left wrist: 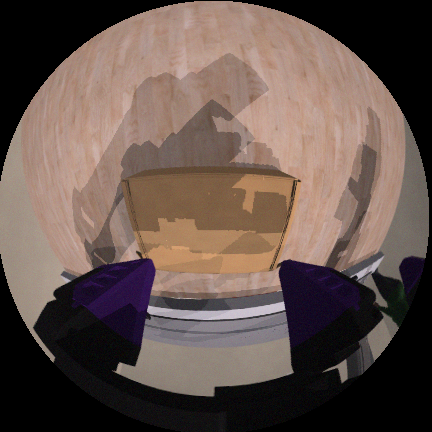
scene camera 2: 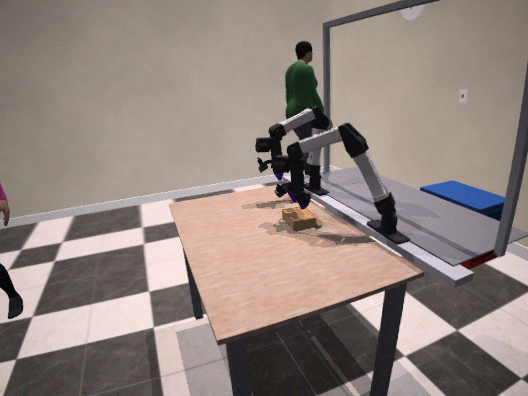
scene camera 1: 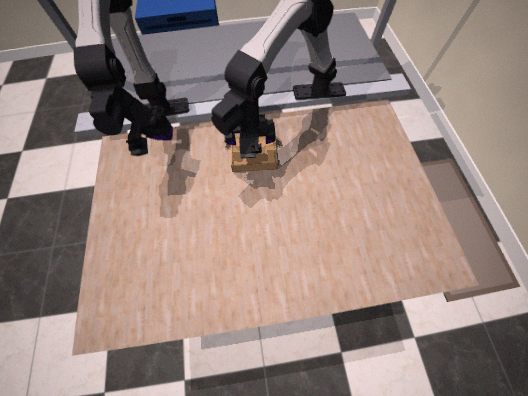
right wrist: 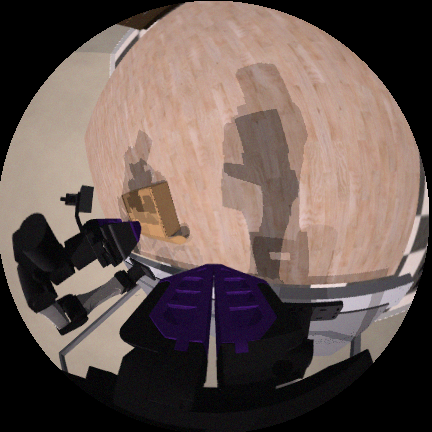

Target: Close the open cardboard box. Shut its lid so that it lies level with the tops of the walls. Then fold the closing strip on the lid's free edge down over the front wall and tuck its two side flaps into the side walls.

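Seen in the pictures: left gripper, between the fingertips: [left wrist: 217,268] [scene camera 2: 298,205] [right wrist: 129,222]; right gripper, between the fingertips: [scene camera 2: 280,180] [scene camera 1: 171,138] [right wrist: 213,269]; left arm's base, origin of its link: [scene camera 2: 387,232] [scene camera 1: 319,91] [right wrist: 141,267]; right arm's base, origin of its link: [scene camera 2: 314,189] [right wrist: 297,310].
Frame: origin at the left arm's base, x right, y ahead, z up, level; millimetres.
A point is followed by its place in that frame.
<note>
The cardboard box [scene camera 1: 255,167] {y 315, x 284, z 6 mm} [scene camera 2: 299,220] {y 292, x 212, z 27 mm} [left wrist: 215,206] {y 288, x 290, z 26 mm} [right wrist: 151,210] {y 266, x 337, z 26 mm} stands upright on the table. Its lid lies down over the top, looking about level with the walls. A small tan flap [scene camera 2: 317,223] {y 219, x 188, z 8 mm} [right wrist: 178,240] {y 191, x 363, z 9 mm} sticks out at the box's arm-side corner. The closing strip's exact fold is hidden or unclear. My left gripper [scene camera 1: 251,141] {y 258, x 290, z 61 mm} [scene camera 2: 301,204] {y 258, x 290, z 61 mm} [left wrist: 217,268] {y 258, x 290, z 61 mm} is open, its fingers spread above the arm-side part of the box, holding nothing. My right gripper [scene camera 1: 169,133] {y 248, x 523, z 112 mm} [scene camera 2: 279,177] {y 248, x 523, z 112 mm} [right wrist: 213,269] {y 248, x 523, z 112 mm} is shut and empty, above the table to the left of the box in scene camera 1.
The wooden table [scene camera 1: 280,260] {y 619, x 247, z -15 mm} [scene camera 2: 280,270] {y 487, x -50, z -15 mm} carries the box near its arm-side edge. A pale mounting rail [scene camera 1: 367,94] {y 33, x -187, z -4 mm} [scene camera 2: 440,270] {y 25, x -304, z 0 mm} runs along that edge. A blue bin [scene camera 1: 176,12] [scene camera 2: 462,195] stands behind the arms. A person in green [scene camera 2: 300,87] stands beyond the table.
</note>
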